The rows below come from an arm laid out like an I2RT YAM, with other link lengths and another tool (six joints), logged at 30 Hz.
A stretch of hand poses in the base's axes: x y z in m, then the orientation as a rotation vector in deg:
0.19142, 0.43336, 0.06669, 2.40, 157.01, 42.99
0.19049, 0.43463, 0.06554, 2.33, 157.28, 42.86
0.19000, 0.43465, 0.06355, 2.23, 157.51, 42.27
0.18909, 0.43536, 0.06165, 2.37, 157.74, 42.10
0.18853, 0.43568, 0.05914, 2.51, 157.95, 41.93
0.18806, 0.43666, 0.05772, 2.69, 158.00, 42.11
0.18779, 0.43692, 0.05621, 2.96, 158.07, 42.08
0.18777, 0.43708, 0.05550, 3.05, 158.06, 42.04
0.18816, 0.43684, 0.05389, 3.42, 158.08, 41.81
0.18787, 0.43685, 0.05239, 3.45, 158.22, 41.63
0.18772, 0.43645, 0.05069, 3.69, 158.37, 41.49
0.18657, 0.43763, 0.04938, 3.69, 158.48, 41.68
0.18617, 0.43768, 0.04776, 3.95, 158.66, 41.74
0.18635, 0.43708, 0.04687, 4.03, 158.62, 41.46
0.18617, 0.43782, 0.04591, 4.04, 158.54, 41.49
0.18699, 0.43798, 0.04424, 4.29, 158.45, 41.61
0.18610, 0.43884, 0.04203, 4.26, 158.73, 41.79
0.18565, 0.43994, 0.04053, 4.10, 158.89, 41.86
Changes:
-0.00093, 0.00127, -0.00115, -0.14, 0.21, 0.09
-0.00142, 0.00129, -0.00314, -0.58, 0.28, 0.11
-0.00233, 0.00200, -0.00504, -0.72, 0.49, 0.05
-0.00289, 0.00232, -0.00755, -0.85, 0.68, -0.02
-0.00336, 0.00330, -0.00897, -0.72, 0.80, -0.10
-0.00363, 0.00356, -0.01048, -0.72, 0.91, -0.27
-0.00365, 0.00372, -0.01119, -0.74, 0.91, -0.33
-0.00326, 0.00348, -0.01280, -0.86, 0.95, -0.61
-0.00355, 0.00349, -0.01430, -1.00, 1.05, -0.63
-0.00370, 0.00309, -0.01600, -1.09, 1.21, -0.77
-0.00485, 0.00427, -0.01731, -0.98, 1.35, -0.71
-0.00525, 0.00432, -0.01893, -0.94, 1.59, -0.83
-0.00507, 0.00372, -0.01982, -1.12, 1.51, -0.94
-0.00525, 0.00446, -0.02078, -1.08, 1.44, -0.96
-0.00443, 0.00462, -0.02245, -0.96, 1.43, -1.12
-0.00532, 0.00548, -0.02466, -0.89, 1.73, -1.00
-0.00577, 0.00658, -0.02616, -0.89, 1.86, -0.85

